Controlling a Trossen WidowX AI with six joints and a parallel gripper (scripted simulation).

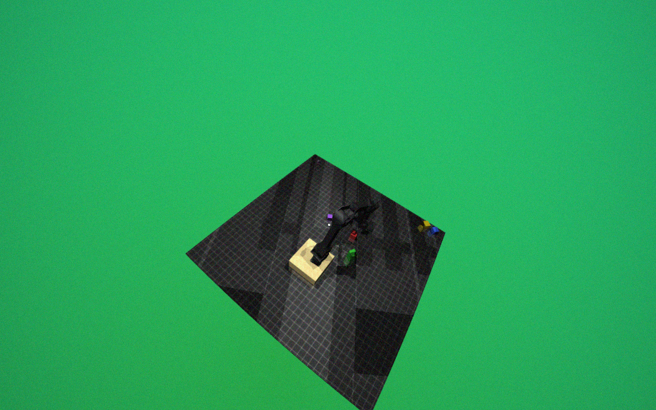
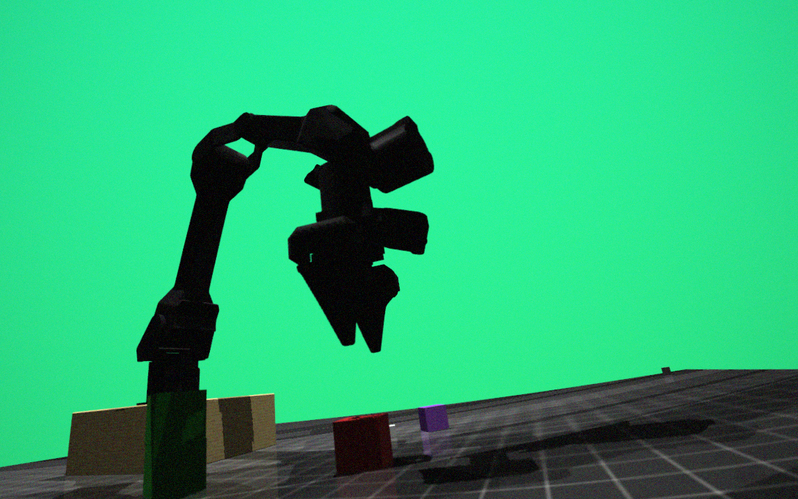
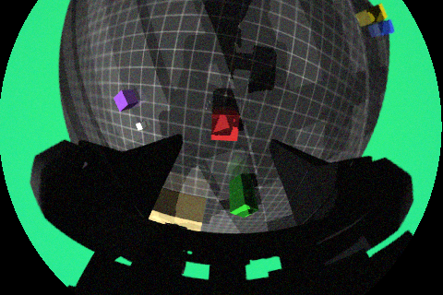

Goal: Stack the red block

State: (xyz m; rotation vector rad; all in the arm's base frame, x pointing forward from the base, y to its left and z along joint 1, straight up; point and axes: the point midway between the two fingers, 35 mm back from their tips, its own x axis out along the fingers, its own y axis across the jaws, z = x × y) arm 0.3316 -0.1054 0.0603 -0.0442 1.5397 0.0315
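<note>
The red block is 10 mm behind my gripper tip and 80 mm below it. The rest, counted from my gripper tip: yellow block: 400 mm ahead, 440 mm to the right, 80 mm below; then small white cube: 40 mm behind, 180 mm to the left, 100 mm below; then purple block: 20 mm ahead, 210 mm to the left, 90 mm below.
</note>
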